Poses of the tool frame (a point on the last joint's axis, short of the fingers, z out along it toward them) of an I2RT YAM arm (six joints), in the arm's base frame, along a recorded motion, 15 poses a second.
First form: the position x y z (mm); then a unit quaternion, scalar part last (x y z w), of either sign.
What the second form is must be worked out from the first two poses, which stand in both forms.
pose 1, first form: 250.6 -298.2 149.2 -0.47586 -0.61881 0.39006 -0.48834
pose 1, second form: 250.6 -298.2 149.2 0.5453 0.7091 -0.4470 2.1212
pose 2, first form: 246.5 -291.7 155.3 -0.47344 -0.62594 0.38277 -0.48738
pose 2, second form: 246.5 -291.7 155.3 0.5422 0.7168 -0.4384 2.1234
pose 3, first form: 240.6 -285.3 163.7 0.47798 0.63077 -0.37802 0.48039
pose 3, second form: 240.6 -285.3 163.7 0.5450 0.7192 -0.4310 2.1394
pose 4, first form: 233.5 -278.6 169.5 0.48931 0.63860 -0.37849 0.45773
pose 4, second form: 233.5 -278.6 169.5 0.5503 0.7183 -0.4257 2.1907
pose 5, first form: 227.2 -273.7 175.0 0.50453 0.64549 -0.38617 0.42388
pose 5, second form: 227.2 -273.7 175.0 0.5570 0.7127 -0.4264 2.2661
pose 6, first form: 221.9 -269.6 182.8 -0.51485 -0.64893 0.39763 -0.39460
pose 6, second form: 221.9 -269.6 182.8 0.5603 0.7062 -0.4327 2.3303
